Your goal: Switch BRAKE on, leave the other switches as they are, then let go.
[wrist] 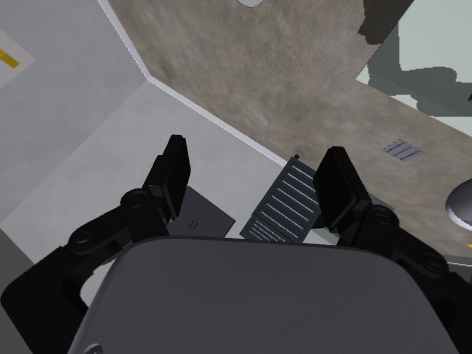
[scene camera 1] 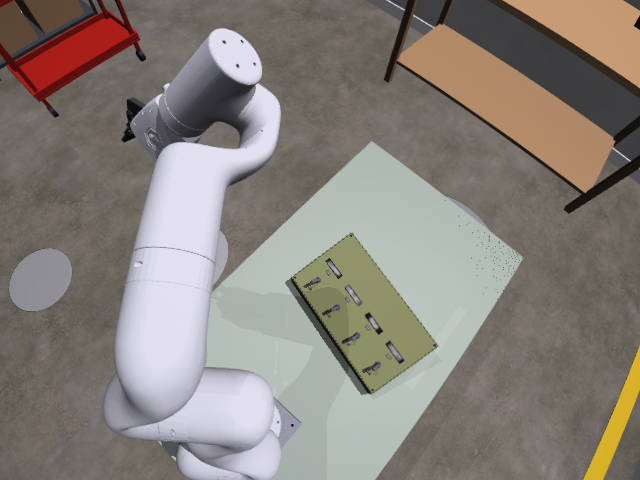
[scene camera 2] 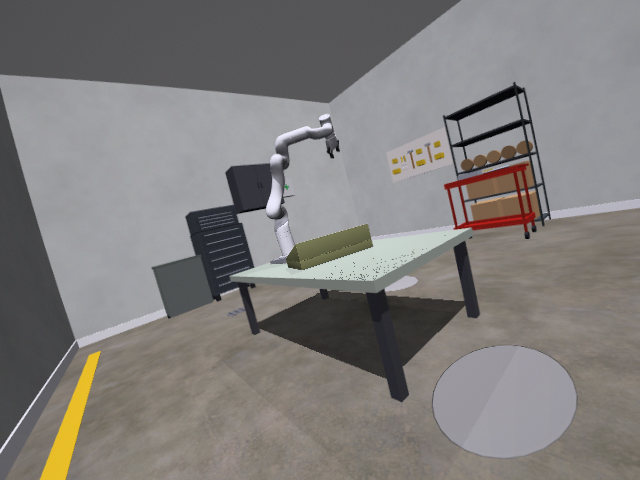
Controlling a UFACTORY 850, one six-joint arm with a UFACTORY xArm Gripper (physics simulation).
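Observation:
An olive switch panel [scene camera 1: 392,304] [scene camera 2: 336,245] lies on the pale green table [scene camera 1: 372,180] [scene camera 2: 423,248]. In scene camera 1 it carries a row of toggle levers [scene camera 1: 312,282] [scene camera 1: 331,310] [scene camera 1: 351,338] [scene camera 1: 372,367], each beside a small plate. The levers look alike and lean the same way. The lettering is too small to read, so I cannot tell which is BRAKE. My gripper [scene camera 1: 127,121] [scene camera 2: 334,152] [wrist: 254,158] is open and empty, high up and off the table's side, well away from the panel. The panel does not show in the wrist view.
My arm [scene camera 1: 173,279] [scene camera 2: 277,180] rises from its base and reaches over the table's left edge in scene camera 1. A red cart [scene camera 1: 77,56], a wooden shelf unit [scene camera 1: 506,103] and a dark tool chest [scene camera 2: 224,255] [wrist: 285,200] stand away from the table.

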